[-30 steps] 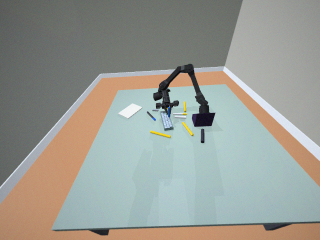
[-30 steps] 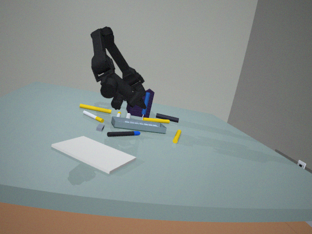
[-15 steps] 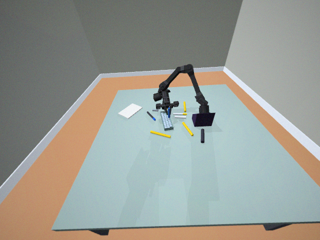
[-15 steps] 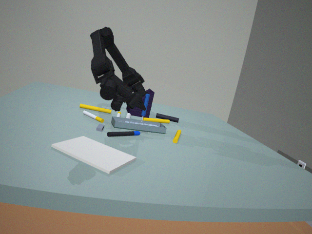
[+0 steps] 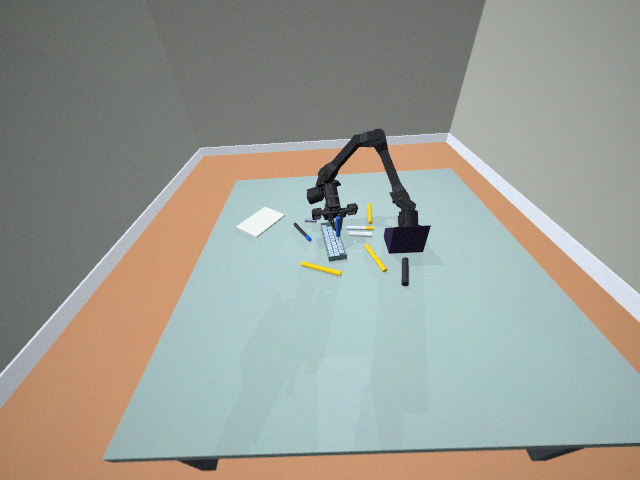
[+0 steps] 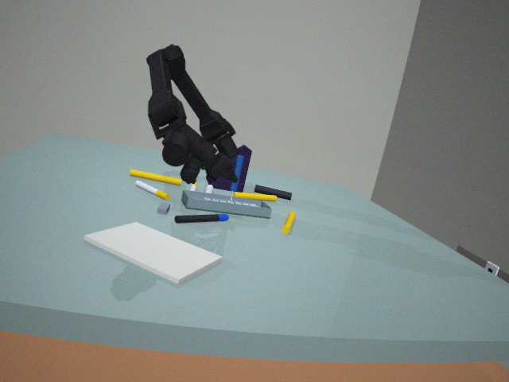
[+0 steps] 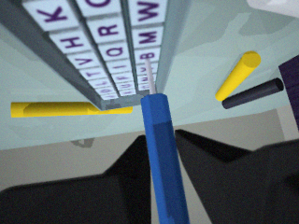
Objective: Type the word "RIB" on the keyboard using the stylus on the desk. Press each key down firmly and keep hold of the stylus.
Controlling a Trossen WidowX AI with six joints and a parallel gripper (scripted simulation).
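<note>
The blue stylus is 1 cm below my gripper tip. Also, from my gripper tip: stylus tip: 5 cm below; then grey eraser: 18 cm to the right, 10 cm ahead, 7 cm below; then black-and-blue marker: 13 cm ahead, 7 cm to the right, 7 cm below.
</note>
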